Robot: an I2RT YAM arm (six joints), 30 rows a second.
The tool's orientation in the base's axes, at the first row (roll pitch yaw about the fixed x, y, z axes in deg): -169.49 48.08 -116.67
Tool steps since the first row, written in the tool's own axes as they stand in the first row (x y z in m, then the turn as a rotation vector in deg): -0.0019 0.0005 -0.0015 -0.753 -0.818 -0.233; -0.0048 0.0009 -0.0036 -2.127 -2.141 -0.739; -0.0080 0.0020 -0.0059 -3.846 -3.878 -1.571; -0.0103 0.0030 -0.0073 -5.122 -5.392 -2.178; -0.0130 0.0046 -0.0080 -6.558 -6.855 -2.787; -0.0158 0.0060 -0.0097 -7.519 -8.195 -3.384; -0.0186 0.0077 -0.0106 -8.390 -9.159 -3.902; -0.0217 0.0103 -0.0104 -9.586 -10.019 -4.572; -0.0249 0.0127 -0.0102 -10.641 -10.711 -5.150; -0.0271 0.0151 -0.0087 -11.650 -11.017 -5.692; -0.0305 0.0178 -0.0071 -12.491 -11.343 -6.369
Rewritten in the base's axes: -0.0006 0.0006 0.0023 0.780 -0.144 0.813; -0.0011 0.0013 0.0058 2.025 -0.357 2.329; -0.0021 0.0025 0.0096 3.552 -0.784 4.366; -0.0030 0.0037 0.0121 4.875 -1.221 5.899; -0.0038 0.0058 0.0144 6.202 -1.535 7.546; -0.0049 0.0073 0.0174 7.293 -2.057 8.816; -0.0059 0.0094 0.0199 8.088 -2.375 9.922; -0.0070 0.0128 0.0217 8.820 -2.528 11.357; -0.0079 0.0162 0.0237 9.419 -2.618 12.606; -0.0085 0.0197 0.0240 9.705 -2.498 13.750; -0.0089 0.0242 0.0252 9.891 -2.567 14.860
